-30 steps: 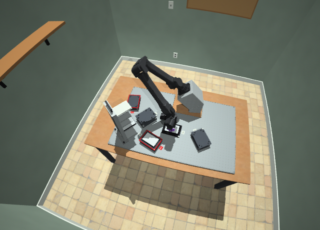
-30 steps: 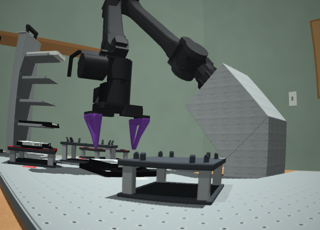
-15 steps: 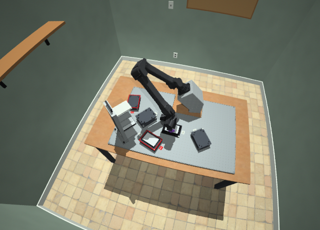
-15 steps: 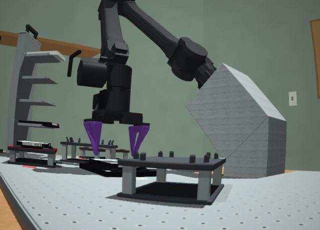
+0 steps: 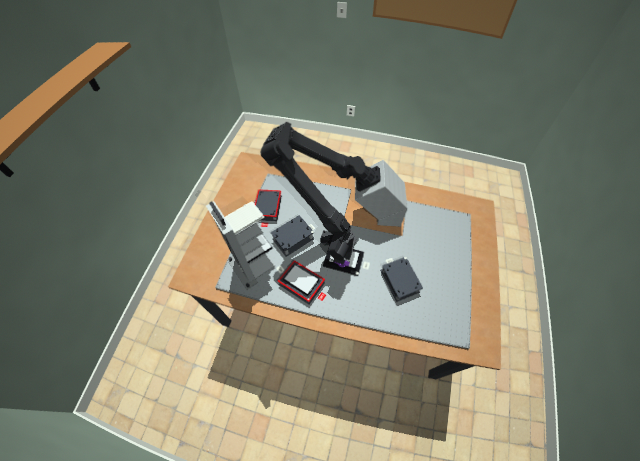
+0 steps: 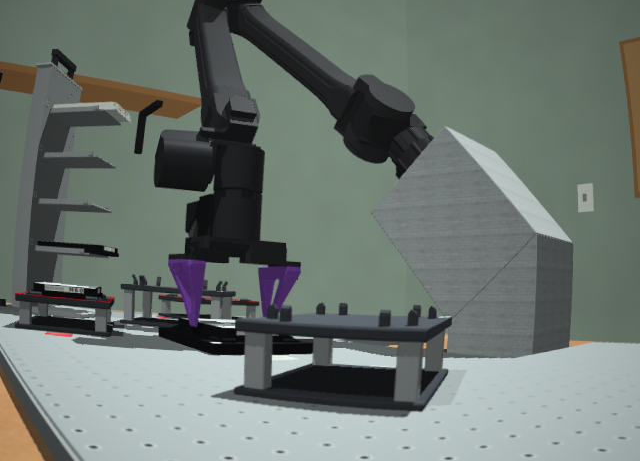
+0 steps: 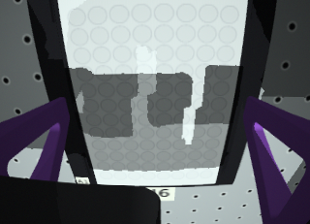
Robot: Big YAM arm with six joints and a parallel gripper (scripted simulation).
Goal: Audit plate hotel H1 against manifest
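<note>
My gripper is now 2 cm above the flat black nest. From my hand the other things lie so: regrip nest 24 cm to the right, 10 cm behind, 3 cm above; then RG deck label 16 cm to the right, 16 cm behind, 3 cm below; then N6 deck label 10 cm to the left, 3 cm below, 3 cm ahead.
</note>
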